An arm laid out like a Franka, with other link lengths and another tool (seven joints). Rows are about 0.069 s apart.
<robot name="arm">
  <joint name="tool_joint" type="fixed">
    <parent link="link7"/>
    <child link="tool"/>
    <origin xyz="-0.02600 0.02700 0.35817" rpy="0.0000 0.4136 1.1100"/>
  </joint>
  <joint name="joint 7" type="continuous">
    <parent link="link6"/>
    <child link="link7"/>
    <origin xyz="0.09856 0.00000 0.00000" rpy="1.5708 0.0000 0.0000"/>
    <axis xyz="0 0 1"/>
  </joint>
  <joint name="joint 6" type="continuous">
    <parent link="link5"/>
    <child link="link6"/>
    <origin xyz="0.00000 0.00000 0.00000" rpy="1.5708 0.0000 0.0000"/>
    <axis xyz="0 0 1"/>
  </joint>
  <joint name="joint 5" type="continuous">
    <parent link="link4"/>
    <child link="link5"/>
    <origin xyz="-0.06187 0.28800 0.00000" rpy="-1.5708 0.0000 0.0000"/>
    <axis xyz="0 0 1"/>
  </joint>
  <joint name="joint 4" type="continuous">
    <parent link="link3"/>
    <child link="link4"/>
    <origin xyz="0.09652 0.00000 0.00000" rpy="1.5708 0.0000 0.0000"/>
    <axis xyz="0 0 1"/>
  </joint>
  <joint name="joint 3" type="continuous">
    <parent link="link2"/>
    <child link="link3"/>
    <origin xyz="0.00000 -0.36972 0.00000" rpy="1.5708 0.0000 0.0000"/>
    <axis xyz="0 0 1"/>
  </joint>
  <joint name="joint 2" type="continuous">
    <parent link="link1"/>
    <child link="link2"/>
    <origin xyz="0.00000 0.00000 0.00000" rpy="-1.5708 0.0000 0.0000"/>
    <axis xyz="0 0 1"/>
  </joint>
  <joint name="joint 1" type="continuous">
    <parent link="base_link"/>
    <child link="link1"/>
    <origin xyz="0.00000 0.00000 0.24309"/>
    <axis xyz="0 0 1"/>
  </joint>
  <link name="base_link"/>
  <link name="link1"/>
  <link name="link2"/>
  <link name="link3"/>
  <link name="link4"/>
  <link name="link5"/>
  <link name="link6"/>
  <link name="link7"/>
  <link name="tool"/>
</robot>
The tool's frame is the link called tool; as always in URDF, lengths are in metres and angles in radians. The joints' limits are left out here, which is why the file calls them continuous.
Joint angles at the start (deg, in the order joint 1, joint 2, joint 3, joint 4, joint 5, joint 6, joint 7): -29.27, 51.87, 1.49, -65.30, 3.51, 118.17, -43.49
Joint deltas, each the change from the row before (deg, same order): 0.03, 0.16, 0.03, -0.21, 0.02, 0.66, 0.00; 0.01, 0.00, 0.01, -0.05, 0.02, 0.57, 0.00; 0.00, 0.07, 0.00, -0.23, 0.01, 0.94, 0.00; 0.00, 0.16, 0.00, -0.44, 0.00, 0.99, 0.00; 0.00, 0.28, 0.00, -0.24, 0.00, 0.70, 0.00; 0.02, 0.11, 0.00, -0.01, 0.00, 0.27, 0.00; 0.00, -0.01, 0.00, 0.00, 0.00, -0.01, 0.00; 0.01, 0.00, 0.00, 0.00, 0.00, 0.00, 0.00
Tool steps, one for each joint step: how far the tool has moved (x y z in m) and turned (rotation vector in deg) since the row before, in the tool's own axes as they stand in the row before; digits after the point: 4 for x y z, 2 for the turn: 0.0003, -0.0011, 0.0027, 0.13, 0.26, 0.04; 0.0029, -0.0014, 0.0006, 0.19, 0.48, 0.08; 0.0029, -0.0011, 0.0021, 0.19, 0.60, 0.11; 0.0004, -0.0002, 0.0037, 0.09, 0.37, 0.08; -0.0007, 0.0001, 0.0040, 0.03, 0.17, 0.05; 0.0004, -0.0005, 0.0013, 0.05, 0.14, 0.01; 0.0000, 0.0000, -0.0001, 0.00, 0.00, 0.00; 0.0000, -0.0001, 0.0000, 0.00, 0.00, -0.01
